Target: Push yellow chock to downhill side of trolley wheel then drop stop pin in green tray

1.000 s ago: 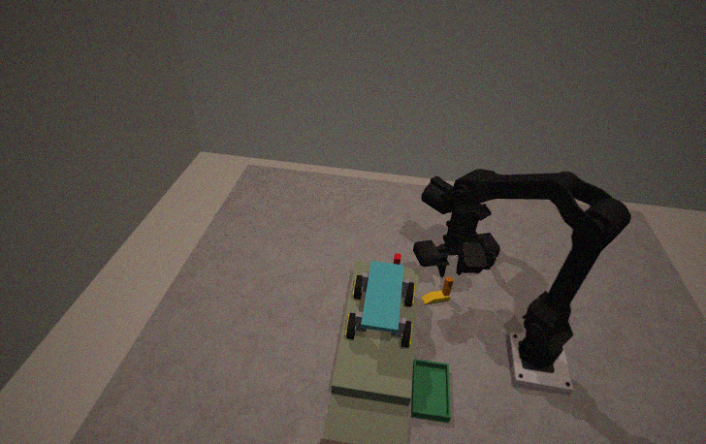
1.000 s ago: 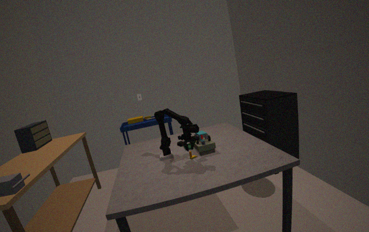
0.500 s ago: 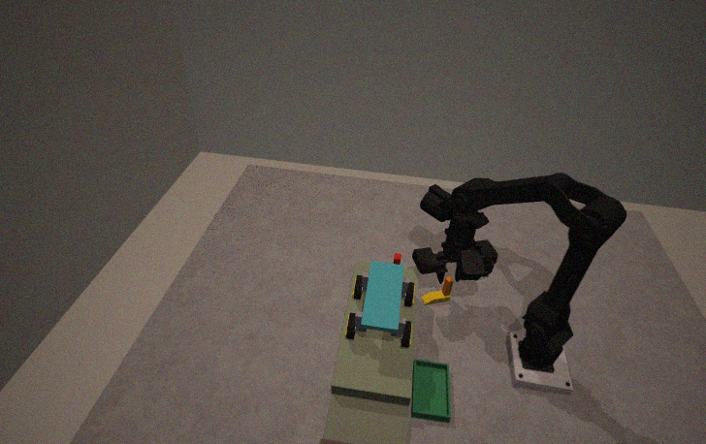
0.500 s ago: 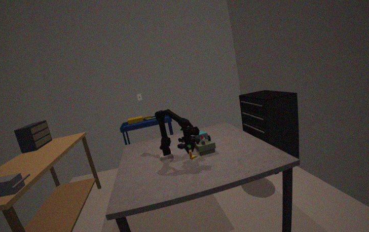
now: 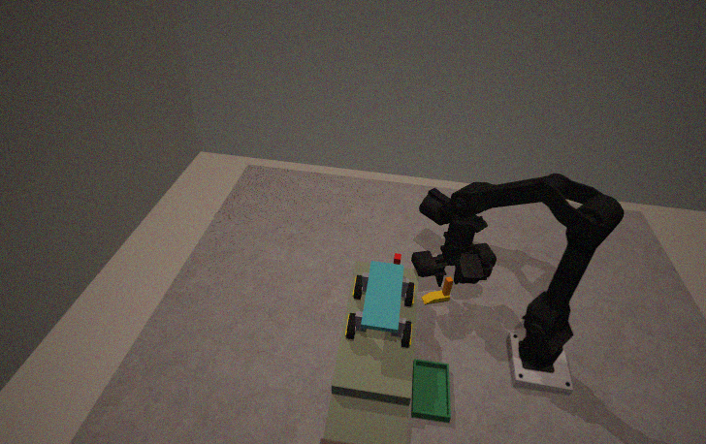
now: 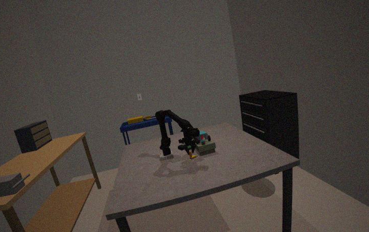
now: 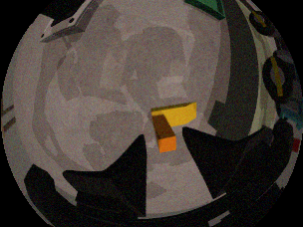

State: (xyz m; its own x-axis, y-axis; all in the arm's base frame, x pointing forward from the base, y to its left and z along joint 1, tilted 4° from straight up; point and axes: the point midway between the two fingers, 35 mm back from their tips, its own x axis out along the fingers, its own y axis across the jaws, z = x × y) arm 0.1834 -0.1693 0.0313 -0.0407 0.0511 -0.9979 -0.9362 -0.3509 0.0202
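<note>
My gripper tip is now 20 mm short of the yellow chock, 20 mm above it and 10 mm to the right of it. The rest, counted from my gripper tip: green tray (260 mm to the left, 50 mm below, 40 mm ahead); then red-headed stop pin (130 mm ahead, 80 mm above, 40 mm to the left); then trolley (150 mm to the left, 150 mm ahead, 70 mm above).
</note>
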